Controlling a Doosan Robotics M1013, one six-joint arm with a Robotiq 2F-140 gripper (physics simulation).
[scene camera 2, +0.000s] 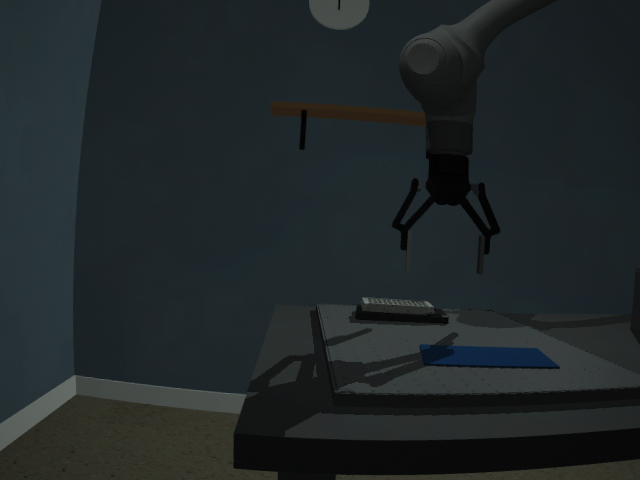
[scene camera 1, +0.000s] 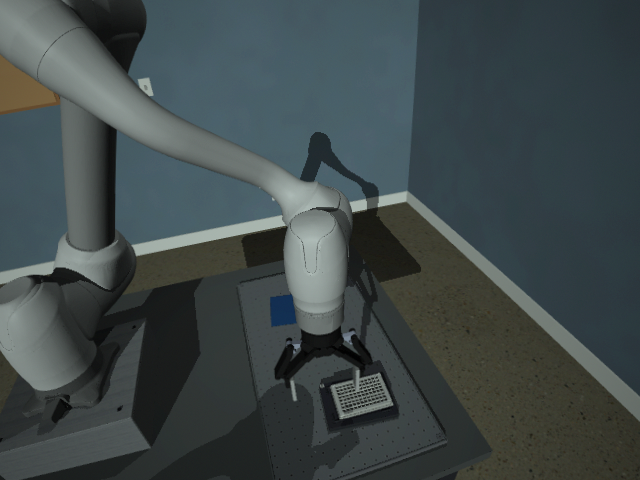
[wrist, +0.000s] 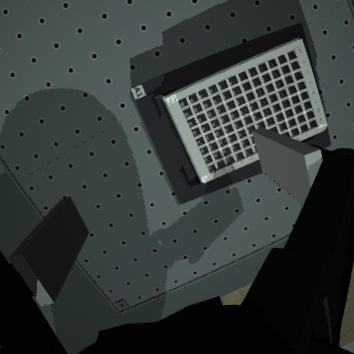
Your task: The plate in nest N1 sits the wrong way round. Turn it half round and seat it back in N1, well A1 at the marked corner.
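Observation:
The pale, gridded plate lies flat in the dark nest. In the wrist view a broad strip of nest shows on the plate's left, with the white A1 tag at its upper left corner. Small marks run along the plate's right rim, too small to read. My gripper is wide open and empty, pointing down. It hangs above and to one side of the plate; in the wrist view one finger covers part of the plate's lower edge.
The nest stands on a perforated board with a raised edge, on a dark table. A flat blue rectangle lies on the board. An orange shelf is on the wall behind.

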